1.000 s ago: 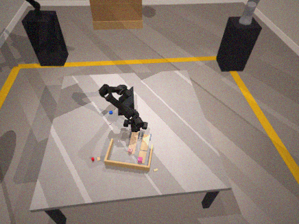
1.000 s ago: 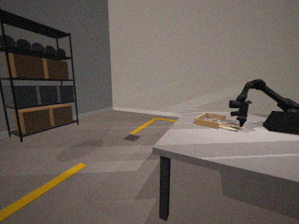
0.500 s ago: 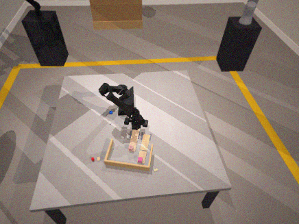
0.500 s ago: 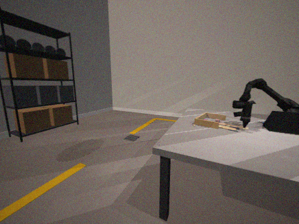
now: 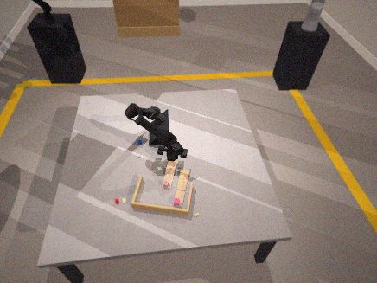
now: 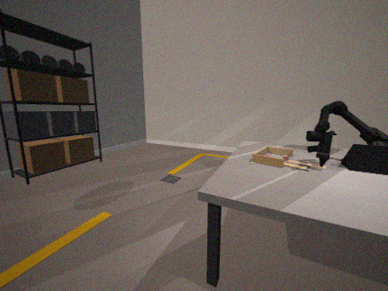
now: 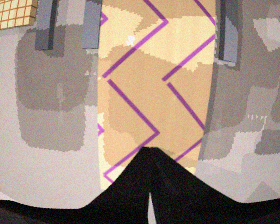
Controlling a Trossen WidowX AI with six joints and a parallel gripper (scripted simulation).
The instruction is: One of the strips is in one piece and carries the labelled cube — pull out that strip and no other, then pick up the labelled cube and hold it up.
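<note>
The pink cube is 19 cm ahead of my gripper tip, 4 cm to the right of it and 2 cm above it. The rest, counted from my gripper tip: red piece: 32 cm to the right, 29 cm ahead, 1 cm above; blue piece: 23 cm to the right, 16 cm behind.
</note>
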